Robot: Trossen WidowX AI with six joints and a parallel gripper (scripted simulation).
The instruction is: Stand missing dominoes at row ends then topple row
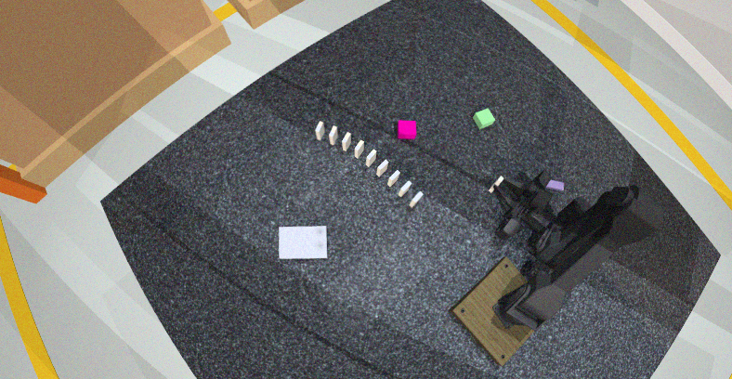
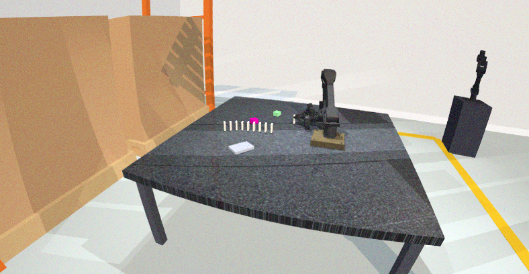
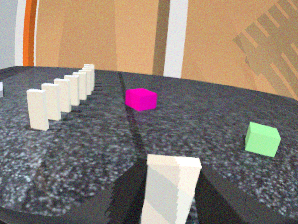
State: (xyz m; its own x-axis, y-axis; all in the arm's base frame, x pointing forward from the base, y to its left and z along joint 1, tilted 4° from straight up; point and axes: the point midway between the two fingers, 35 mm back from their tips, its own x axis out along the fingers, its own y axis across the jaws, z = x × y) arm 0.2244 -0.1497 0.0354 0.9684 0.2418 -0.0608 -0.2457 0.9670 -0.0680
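Now: the green cube 15 cm ahead of my gripper tip, 10 cm to the right of it and 4 cm below it. From my gripper tip the other things lie so: purple block 16 cm to the right, 10 cm behind, 4 cm below; then magenta cube 23 cm ahead, 9 cm to the left, 4 cm below; then flat pale pad 44 cm to the left, 13 cm ahead, 4 cm below.
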